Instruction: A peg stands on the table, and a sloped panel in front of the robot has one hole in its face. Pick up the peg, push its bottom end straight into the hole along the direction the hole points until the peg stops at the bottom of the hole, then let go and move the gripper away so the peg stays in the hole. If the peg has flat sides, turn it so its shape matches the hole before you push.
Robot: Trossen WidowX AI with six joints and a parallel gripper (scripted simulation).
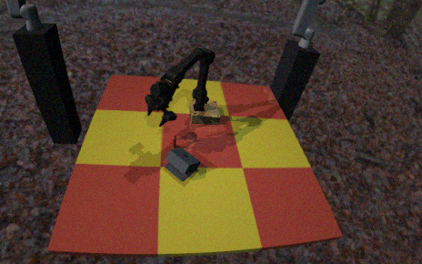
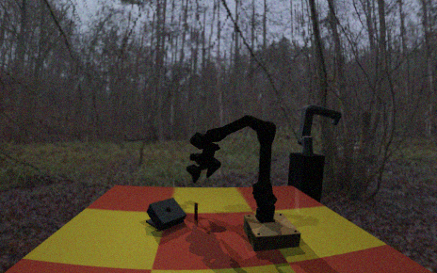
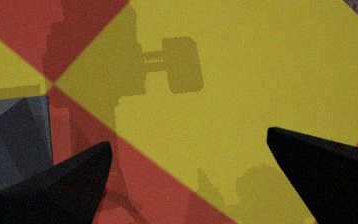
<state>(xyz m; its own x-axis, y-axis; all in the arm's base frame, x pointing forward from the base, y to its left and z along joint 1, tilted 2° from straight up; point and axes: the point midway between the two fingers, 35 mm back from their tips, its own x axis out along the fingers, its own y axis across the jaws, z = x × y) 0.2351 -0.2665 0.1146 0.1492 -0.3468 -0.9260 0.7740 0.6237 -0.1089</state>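
My gripper tip is now 30 mm short of the red round peg, 110 mm to the right of it and 100 mm above it. From my gripper tip the other things lie so: grey sloped panel 160 mm ahead, 140 mm to the left, 110 mm below.
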